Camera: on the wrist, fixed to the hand. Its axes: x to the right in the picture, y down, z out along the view.
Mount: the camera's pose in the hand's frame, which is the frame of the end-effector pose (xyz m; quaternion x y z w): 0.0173 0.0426 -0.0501 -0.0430 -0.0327 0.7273 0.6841
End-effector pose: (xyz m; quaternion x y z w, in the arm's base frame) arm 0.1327 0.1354 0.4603 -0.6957 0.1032 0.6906 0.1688
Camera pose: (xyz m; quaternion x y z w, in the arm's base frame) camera 0.1635 0.0788 0.4386 0.3856 -0.5414 -0.6224 0.4133
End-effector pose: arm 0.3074 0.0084 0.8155 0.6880 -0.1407 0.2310 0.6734
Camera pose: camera 0.2942 0.0578 0.8603 0.3470 -0.6286 0.6193 0.3177
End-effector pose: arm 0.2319 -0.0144 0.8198 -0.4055 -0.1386 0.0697 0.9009
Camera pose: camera 0.2631 -0.0177 0.7595 -0.4147 0.1676 0.7102 0.5436
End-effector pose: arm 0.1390 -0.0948 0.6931 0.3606 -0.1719 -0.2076 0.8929
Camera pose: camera 0.1872 -0.0468 0.6922 0.0765 -0.4002 0.4882 0.7718
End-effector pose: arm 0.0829 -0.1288 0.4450 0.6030 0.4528 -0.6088 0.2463
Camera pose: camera 0.1419 -0.1020 0.4245 0.7114 -0.1107 -0.2376 0.6521
